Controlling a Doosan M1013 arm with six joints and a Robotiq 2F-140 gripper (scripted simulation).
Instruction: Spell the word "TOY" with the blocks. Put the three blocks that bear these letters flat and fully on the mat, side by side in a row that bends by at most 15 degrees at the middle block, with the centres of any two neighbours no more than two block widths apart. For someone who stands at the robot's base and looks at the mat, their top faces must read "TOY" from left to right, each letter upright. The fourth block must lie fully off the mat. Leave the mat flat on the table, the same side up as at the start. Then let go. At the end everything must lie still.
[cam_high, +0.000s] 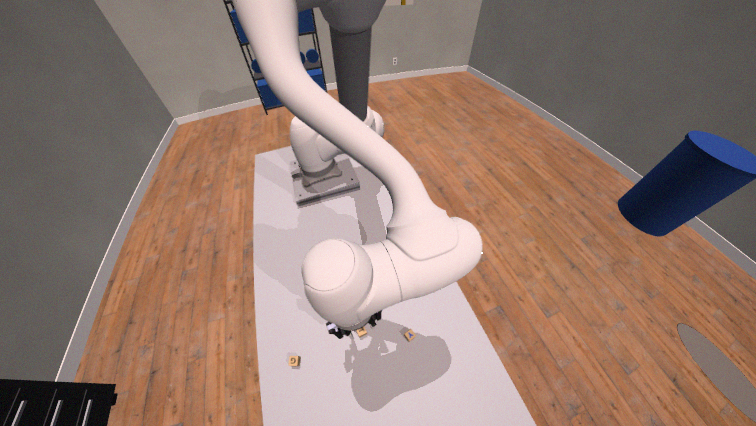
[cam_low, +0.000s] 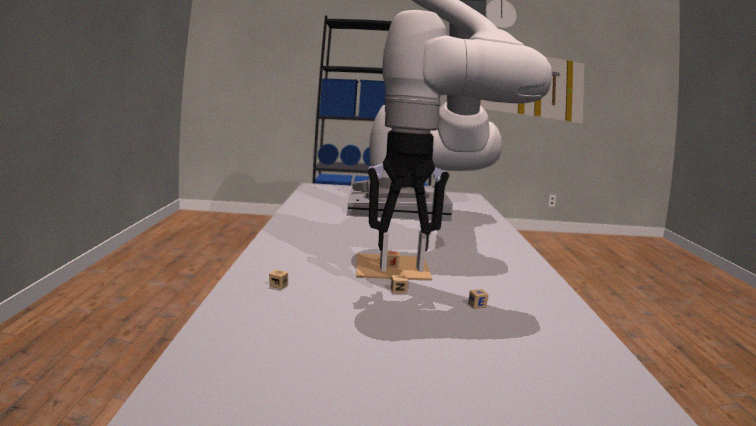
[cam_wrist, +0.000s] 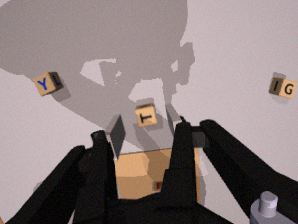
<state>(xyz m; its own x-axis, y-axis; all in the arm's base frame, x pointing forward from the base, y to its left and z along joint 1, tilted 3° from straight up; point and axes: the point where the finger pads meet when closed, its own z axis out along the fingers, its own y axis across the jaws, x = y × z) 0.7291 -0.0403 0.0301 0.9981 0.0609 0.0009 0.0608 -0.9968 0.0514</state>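
The T block lies 60 mm below my hand. From my hand the other things lie so: tan mat (130 mm behind, 70 mm below).
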